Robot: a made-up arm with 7 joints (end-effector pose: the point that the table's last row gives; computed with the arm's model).
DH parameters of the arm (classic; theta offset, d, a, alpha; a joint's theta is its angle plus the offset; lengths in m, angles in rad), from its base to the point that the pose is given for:
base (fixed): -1.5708 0.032 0 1.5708
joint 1: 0 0.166 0.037 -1.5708
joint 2: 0 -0.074 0.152 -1.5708
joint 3: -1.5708 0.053 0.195 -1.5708
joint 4: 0 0.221 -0.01 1.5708
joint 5: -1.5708 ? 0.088 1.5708
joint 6: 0 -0.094 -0.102 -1.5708
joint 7: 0 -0.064 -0.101 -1.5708
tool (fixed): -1.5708 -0.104 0 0
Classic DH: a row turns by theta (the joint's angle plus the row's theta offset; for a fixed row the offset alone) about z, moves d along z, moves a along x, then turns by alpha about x.
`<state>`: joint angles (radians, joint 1 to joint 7).
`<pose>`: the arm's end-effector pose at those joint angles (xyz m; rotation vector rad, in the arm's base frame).
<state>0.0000 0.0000 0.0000 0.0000 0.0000 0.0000 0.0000</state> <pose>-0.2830 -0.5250 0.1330 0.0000 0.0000 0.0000</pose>
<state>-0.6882 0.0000 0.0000 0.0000 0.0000 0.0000 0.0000</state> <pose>-0.2830 -0.4697 -0.2234 0.6882 0.0000 0.0000</pose>
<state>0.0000 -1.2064 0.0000 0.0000 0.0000 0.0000 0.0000</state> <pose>-0.6637 -0.1016 0.1330 0.0000 0.0000 -1.2064</pose>
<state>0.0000 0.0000 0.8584 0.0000 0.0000 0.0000 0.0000</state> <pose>-0.2830 -0.5411 -0.1819 0.8584 0.0000 0.0000</pose>
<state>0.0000 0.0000 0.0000 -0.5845 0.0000 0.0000 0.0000</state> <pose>-0.2658 -0.5250 0.2301 0.0000 0.5845 0.0000</pose>
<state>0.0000 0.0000 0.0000 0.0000 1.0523 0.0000 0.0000</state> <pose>-0.2830 -0.4583 0.0382 1.0523 0.0000 0.0000</pose>
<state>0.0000 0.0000 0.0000 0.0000 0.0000 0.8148 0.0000</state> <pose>-0.4106 -0.4147 0.1330 0.0000 0.0000 -0.8148</pose>
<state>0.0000 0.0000 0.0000 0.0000 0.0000 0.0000 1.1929</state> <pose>-0.2830 -0.3646 0.1048 1.1929 0.0000 0.0000</pose>
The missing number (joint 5, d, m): -0.106
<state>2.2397 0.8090 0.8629 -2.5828 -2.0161 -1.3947 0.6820</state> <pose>0.2170 0.0771 0.3776 -1.0340 -1.5054 0.2151</pose>
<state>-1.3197 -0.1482 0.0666 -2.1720 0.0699 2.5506 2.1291</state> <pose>-0.0919 -0.1871 -0.2818 0.4824 0.3066 -1.1950</pose>
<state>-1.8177 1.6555 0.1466 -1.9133 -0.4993 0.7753 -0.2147</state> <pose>0.2750 -0.3968 0.1087 -0.5109 -0.6644 0.8484</pose>
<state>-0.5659 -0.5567 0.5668 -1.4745 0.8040 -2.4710 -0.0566</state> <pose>-0.1473 -0.3247 -0.1723 2.1444 -1.4996 0.7539</pose>
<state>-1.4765 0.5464 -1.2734 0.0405 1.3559 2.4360 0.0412</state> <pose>-0.4100 -0.1892 0.1383 1.0470 1.3856 -1.4330</pose>
